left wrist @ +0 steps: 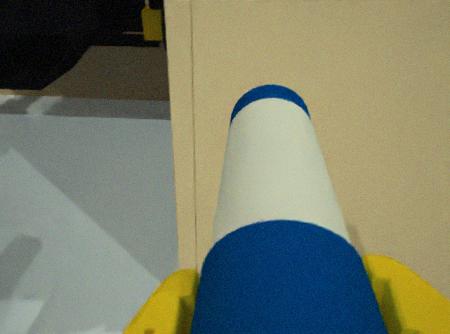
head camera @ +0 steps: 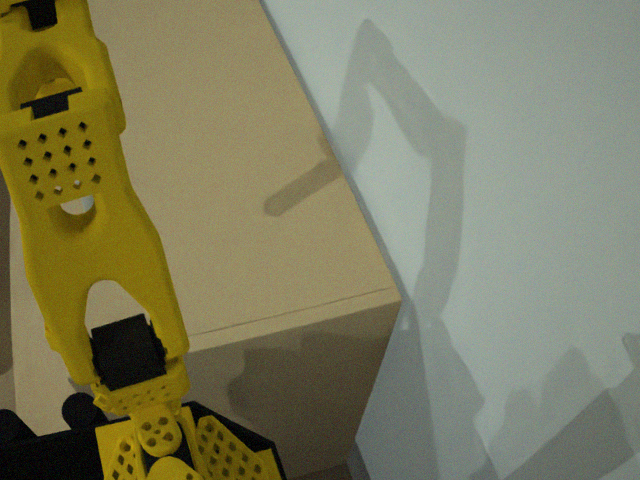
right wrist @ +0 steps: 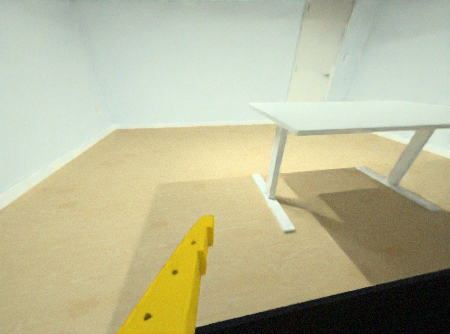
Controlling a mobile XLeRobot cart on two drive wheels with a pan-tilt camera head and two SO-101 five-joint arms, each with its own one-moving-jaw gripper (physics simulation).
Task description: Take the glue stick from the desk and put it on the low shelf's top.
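Seen in the pictures: left end effector, tool point: (left wrist: 198, 294); right end effector, tool point: (right wrist: 213, 226); left arm's base, origin of the base link: (head camera: 177, 468).
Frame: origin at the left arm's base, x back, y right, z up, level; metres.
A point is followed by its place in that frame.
Observation:
A glue stick (left wrist: 280, 165) {x 0.032, y -0.231, z 0.042 m}, white with blue ends, shows in the left wrist view, pointing away from the camera. My left gripper (left wrist: 282, 265) is shut on it, with one yellow jaw pressed to each side near its blue close end. Behind the stick is the low shelf's pale wooden top (left wrist: 390, 125) {x -0.050, y -0.351, z -0.165 m} (head camera: 232, 258) {x -0.100, y -0.272, z -0.165 m}; the gap between them is hard to judge. In the head view a rod-shaped shadow falls on that top, and the left gripper and glue stick do not show. My right gripper (right wrist: 209, 222) shows one notched jaw, fully open, away from the shelf.
In the head view my left arm (head camera: 87, 232) {x 0.002, y -0.047, z 0.194 m} reaches up along the left side over the shelf. A pale wall (head camera: 542, 155) {x -0.275, y -0.084, z 0.132 m} runs along the shelf's right edge. In the right wrist view a white desk (right wrist: 360, 116) {x 0.998, y -0.668, z -0.055 m} stands on the wooden floor (right wrist: 100, 200) {x 1.389, y 1.104, z -0.775 m}, with a door (right wrist: 320, 55) {x 3.445, y -2.113, z 0.465 m} behind.

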